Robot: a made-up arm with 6 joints. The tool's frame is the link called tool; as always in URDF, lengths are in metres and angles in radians. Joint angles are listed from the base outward.
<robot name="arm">
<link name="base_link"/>
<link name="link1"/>
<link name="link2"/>
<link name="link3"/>
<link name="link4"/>
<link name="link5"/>
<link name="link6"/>
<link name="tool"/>
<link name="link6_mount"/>
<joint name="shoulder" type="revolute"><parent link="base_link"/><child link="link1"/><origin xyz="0 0 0.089" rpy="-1.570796 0 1.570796"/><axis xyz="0 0 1"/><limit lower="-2.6" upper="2.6"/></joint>
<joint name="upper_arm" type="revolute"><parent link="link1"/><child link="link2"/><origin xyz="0.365 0.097 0.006" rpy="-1.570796 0 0"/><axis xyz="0 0 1"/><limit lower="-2.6" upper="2.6"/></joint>
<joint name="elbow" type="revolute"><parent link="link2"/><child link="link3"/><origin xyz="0.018 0.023 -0.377" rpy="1.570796 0 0"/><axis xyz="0 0 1"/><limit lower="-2.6" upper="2.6"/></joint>
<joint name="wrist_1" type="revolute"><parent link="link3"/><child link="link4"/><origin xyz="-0.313 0.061 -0.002" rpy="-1.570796 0 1.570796"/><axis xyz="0 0 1"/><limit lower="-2.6" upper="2.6"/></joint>
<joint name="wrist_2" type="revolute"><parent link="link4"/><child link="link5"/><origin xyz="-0.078 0.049 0.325" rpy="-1.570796 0 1.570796"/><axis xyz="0 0 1"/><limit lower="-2.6" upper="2.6"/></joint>
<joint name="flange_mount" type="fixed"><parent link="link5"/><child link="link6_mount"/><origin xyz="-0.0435 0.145 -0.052"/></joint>
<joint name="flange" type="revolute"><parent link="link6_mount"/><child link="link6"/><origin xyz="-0.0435 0.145 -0.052" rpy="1.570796 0 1.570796"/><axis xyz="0 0 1"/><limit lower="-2.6" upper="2.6"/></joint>
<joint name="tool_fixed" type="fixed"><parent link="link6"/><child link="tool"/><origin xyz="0.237 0.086 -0.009" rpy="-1.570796 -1.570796 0"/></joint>
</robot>
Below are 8 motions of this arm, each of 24 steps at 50 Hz.
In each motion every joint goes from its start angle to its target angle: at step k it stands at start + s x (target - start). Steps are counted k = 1, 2, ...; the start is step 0. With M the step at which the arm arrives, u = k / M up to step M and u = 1 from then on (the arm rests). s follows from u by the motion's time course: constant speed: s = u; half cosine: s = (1 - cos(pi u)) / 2; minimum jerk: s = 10 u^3 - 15 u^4 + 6 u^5.
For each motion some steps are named. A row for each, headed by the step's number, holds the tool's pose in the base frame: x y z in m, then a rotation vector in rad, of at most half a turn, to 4 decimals.
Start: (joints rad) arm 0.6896 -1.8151 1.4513 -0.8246 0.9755 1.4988
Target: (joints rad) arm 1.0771 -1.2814 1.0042 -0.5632 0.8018 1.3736
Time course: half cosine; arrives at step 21
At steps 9, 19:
9: -0.0821 0.9234 0.3965 -1.0738 1.4448 0.4624
19: 0.0503 0.9074 0.2157 -0.9780 1.5317 0.2475

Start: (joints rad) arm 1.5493 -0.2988 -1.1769 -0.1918 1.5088 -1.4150
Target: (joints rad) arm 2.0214 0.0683 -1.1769 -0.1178 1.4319 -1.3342
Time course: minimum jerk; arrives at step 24
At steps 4, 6, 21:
4: -0.3633 -0.4616 -0.1340 -1.0344 -0.4747 1.6596
6: -0.3678 -0.4672 -0.1298 -1.0829 -0.4627 1.6568
21: -0.3952 -0.5585 -0.0655 -1.7016 -0.3530 1.6217

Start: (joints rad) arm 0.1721 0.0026 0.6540 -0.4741 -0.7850 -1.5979
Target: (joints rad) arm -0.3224 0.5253 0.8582 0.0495 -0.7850 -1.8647
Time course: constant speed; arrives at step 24
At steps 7, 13, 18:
7: 0.0746 -0.1288 0.2885 -2.3149 1.0053 -0.7977
13: 0.0377 -0.1706 0.3167 -2.2591 1.0769 -0.8430
18: 0.0048 -0.2067 0.3369 -2.2238 1.1451 -0.8658

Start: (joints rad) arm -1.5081 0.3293 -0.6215 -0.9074 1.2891 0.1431
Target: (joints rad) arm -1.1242 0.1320 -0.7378 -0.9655 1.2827 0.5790
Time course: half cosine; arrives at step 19
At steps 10, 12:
10: -0.2722 -0.2600 -0.1219 2.5002 -0.4645 1.6592
12: -0.2312 -0.2618 -0.1220 2.5026 -0.3578 1.7441

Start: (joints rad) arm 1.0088 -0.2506 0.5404 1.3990 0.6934 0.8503
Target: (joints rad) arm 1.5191 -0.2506 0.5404 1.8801 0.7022 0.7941
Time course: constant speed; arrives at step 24
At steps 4, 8, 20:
4: -0.0851 0.1229 0.3328 -0.9709 0.1543 1.8356
8: -0.0619 0.1259 0.3179 -1.0356 0.1803 1.9198
20: 0.0153 0.1378 0.2749 -1.1853 0.2868 2.1882

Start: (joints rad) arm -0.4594 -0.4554 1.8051 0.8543 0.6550 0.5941
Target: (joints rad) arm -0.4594 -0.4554 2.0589 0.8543 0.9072 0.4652
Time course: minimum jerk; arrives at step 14
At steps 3, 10, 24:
3: -0.2539 -0.1364 0.7636 -1.1368 -0.3162 1.3403
10: -0.3035 -0.1462 0.8581 -1.5357 -0.1185 1.3838
24: -0.3140 -0.1436 0.8783 -1.6068 -0.0771 1.3898

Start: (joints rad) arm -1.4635 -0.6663 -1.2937 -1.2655 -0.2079 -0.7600
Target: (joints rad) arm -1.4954 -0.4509 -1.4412 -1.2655 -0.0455 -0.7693
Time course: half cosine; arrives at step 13
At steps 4, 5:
4: -0.1486 -0.0976 0.5224 1.1273 -0.4343 1.9548
5: -0.1461 -0.1029 0.5187 1.1740 -0.4506 1.9492

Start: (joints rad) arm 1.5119 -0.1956 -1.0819 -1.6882 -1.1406 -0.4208
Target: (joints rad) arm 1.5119 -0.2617 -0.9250 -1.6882 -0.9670 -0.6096
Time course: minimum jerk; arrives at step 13
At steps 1, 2, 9, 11, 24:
1: -0.1512 -0.2251 -0.6221 -1.6995 1.7535 -0.8016
2: -0.1522 -0.2242 -0.6191 -1.7029 1.7580 -0.7970
9: -0.1785 -0.1888 -0.5192 -1.8117 1.9020 -0.6391
11: -0.1819 -0.1813 -0.5008 -1.8306 1.9273 -0.6087
24: -0.1826 -0.1798 -0.4971 -1.8343 1.9322 -0.6026

